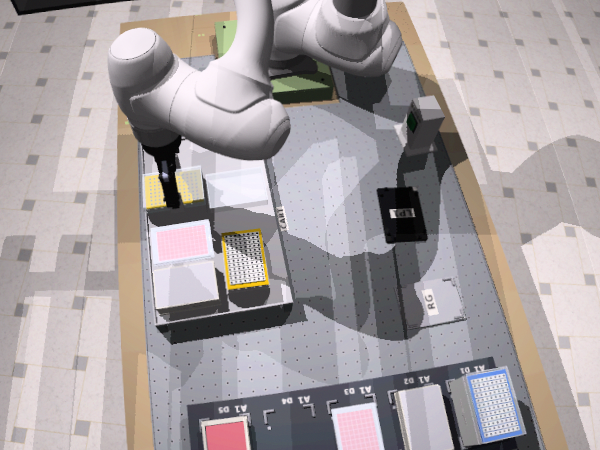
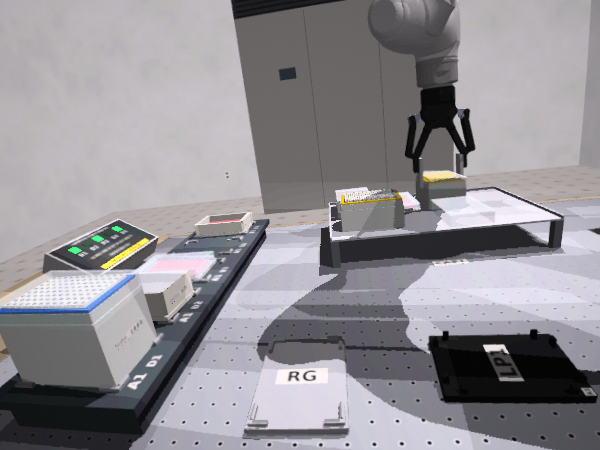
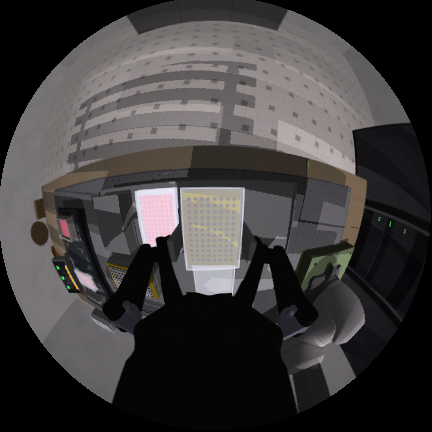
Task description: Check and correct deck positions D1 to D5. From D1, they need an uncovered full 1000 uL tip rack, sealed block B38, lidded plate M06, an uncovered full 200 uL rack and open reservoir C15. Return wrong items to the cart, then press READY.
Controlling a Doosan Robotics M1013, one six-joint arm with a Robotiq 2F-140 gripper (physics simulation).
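Frame: origin at the arm's base, x ahead, y left, z up, level; centimetres.
Seen in the pictures: gripper, fingertip midpoint: point(image 3: 212, 229); arm's base, link origin: point(image 1: 278, 55) point(image 3: 320, 286).
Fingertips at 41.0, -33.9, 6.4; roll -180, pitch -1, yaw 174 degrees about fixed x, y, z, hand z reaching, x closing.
Offsets run from my fingertips to a thing's top centre, as dx, dy, dz. "pt": to the spot under its first point.
My gripper point(image 1: 171, 201) point(image 2: 439, 167) point(image 3: 212, 229) is shut on the yellow rack @(+0.0, -0.5, +3.0) point(image 1: 192, 185) point(image 2: 444, 192) point(image 3: 212, 220), its pads against two opposite sides. This rack has a clear cover and stands at the cart's far left. Another yellow rack @(+19.5, +10.8, +2.2) point(image 1: 245, 260) point(image 2: 370, 215), with tips and no cover, stands front right on the cart point(image 1: 280, 301) point(image 2: 555, 232). D1 holds a blue-edged rack @(+60.7, +48.1, +5.1) point(image 1: 495, 405) point(image 2: 65, 295); a clear border shows around its top. D2 holds a pale block @(+59.3, +36.2, -0.6) point(image 1: 425, 420) point(image 2: 172, 297), D3 a pink lidded plate @(+59.0, +23.2, -3.1) point(image 1: 357, 427) point(image 2: 180, 265), D5 a red-filled reservoir @(+54.7, -1.2, -2.2) point(image 1: 226, 435) point(image 2: 223, 222). D4 has no item.
The cart also bears a pink plate @(+10.7, -1.2, -2.6) point(image 1: 181, 241) point(image 3: 157, 212), a pale block @(+21.4, -2.0, -0.1) point(image 1: 185, 285) and a clear lid-like item @(+0.9, +13.1, -1.8) point(image 1: 239, 187). LP1 @(+13.1, +50.7, -8.3) point(image 1: 405, 227) point(image 2: 505, 367), RG @(+35.7, +49.0, -8.9) point(image 1: 445, 310) point(image 2: 300, 405) and a grey post @(-7.6, +63.0, +2.7) point(image 1: 425, 125) are on the table. The panel @(pt +69.9, +20.8, +0.6) point(image 2: 120, 245) shows three green lights.
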